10 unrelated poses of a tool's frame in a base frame.
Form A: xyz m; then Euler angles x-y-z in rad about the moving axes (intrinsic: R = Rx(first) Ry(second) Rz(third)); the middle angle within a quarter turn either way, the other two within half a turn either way.
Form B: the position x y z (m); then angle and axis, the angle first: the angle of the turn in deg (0 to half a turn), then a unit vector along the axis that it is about. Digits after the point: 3 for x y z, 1 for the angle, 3 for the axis.
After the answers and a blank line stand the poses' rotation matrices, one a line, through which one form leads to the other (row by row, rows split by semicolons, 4 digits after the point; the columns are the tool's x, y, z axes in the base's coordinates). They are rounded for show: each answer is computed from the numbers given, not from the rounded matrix.
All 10 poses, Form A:
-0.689, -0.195, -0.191, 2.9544, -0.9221, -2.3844
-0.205, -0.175, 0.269, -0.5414, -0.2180, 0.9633
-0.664, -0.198, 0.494, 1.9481, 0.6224, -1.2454
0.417, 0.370, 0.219, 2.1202, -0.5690, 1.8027
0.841, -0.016, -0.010, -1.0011, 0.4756, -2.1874
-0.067, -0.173, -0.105, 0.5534, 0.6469, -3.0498
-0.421, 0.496, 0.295, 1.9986, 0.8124, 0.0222
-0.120, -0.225, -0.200, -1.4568, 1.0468, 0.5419
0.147, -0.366, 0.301, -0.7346, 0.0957, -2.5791
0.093, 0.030, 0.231, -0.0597, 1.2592, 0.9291
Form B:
-0.689, -0.195, -0.191, 135.3, -0.398, -0.879, 0.261
-0.205, -0.175, 0.269, 66.7, -0.517, 0.055, 0.854
-0.664, -0.198, 0.494, 108.8, 0.663, 0.737, -0.131
0.417, 0.370, 0.219, 122.2, 0.471, -0.847, 0.247
0.841, -0.016, -0.010, 146.2, -0.416, -0.334, -0.846
-0.067, -0.173, -0.105, 165.2, -0.296, 0.275, -0.915
-0.421, 0.496, 0.295, 120.9, 0.891, 0.236, 0.388
-0.120, -0.225, -0.200, 89.2, -0.649, 0.731, -0.210
0.147, -0.366, 0.301, 152.0, -0.147, -0.342, -0.928
0.093, 0.030, 0.231, 86.2, 0.354, 0.786, 0.507

-0.4391 0.4150 -0.7969; 0.7827 0.6122 -0.1124; 0.4412 -0.6730 -0.5936
0.5573 -0.8016 -0.2163; 0.7673 0.3977 0.5031; -0.3173 -0.4463 0.8367
0.2597 0.7698 0.5830; 0.5223 0.3958 -0.7553; -0.8122 0.5007 -0.2993
-0.1936 -0.8199 -0.5388; -0.4026 0.5672 -0.7185; 0.8947 0.0778 -0.4399
-0.5141 0.7253 0.4579; -0.2171 -0.6265 0.7486; 0.8298 0.2855 0.4795
-0.7946 0.0731 0.6027; -0.3934 -0.8181 -0.4194; 0.4624 -0.5704 0.6789
0.6876 -0.0153 0.7259; 0.6511 -0.4294 -0.6258; 0.3213 0.9030 -0.2853
0.4287 -0.2581 0.8658; -0.6783 0.5411 0.4971; -0.5968 -0.8004 0.0569
-0.8421 0.5309 0.0956; -0.3416 -0.6619 0.6672; 0.4174 0.5292 0.7387
0.1835 -0.2456 0.9518; 0.7657 0.6430 0.0183; -0.6165 0.7254 0.3060

